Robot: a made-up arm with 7 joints.
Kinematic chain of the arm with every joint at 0, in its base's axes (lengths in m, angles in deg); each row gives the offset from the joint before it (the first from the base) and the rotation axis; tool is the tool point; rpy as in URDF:
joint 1: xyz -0.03 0 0.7 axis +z
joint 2: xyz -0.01 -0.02 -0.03 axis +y
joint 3: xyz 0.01 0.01 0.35 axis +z
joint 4: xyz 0.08 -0.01 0 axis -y
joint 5: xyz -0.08 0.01 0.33 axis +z
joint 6: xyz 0 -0.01 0.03 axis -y
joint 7: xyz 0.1 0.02 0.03 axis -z
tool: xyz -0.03 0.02 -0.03 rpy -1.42 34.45 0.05
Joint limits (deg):
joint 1: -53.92..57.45
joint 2: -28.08..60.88
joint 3: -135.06..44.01
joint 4: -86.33..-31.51
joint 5: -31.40..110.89
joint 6: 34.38..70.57
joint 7: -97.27..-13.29
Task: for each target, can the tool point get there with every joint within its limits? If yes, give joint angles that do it. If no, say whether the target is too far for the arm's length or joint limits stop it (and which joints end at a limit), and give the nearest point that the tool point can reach.
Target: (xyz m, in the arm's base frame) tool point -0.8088 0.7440 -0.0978
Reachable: no: too far | nearest point -0.0495 0.6245 0.5528 | short by 1.007 m
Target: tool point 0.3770 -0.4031 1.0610
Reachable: yes | joints -10.34 15.50 -42.95 -74.80 -12.44 63.12 -23.87
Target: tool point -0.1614 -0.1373 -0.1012
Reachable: no: joint limits stop it (at a limit: joint 1, joint 2, joint 4, joint 6, joint 7) | nearest point 0.1926 -0.5291 0.4366 | short by 0.754 m
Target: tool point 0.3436 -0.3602 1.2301
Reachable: yes | joints -6.00 30.63 -86.10 -46.74 89.86 46.44 -30.25
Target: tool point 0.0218 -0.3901 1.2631
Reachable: yes | joints -27.10 -10.49 -41.42 -66.28 2.01 46.79 -90.56
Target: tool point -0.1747 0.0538 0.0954
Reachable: no: joint limits stop it (at a limit: joint 1, joint 2, joint 4, joint 6, joint 7) | nearest point 0.1465 0.5446 0.4451 | short by 0.683 m
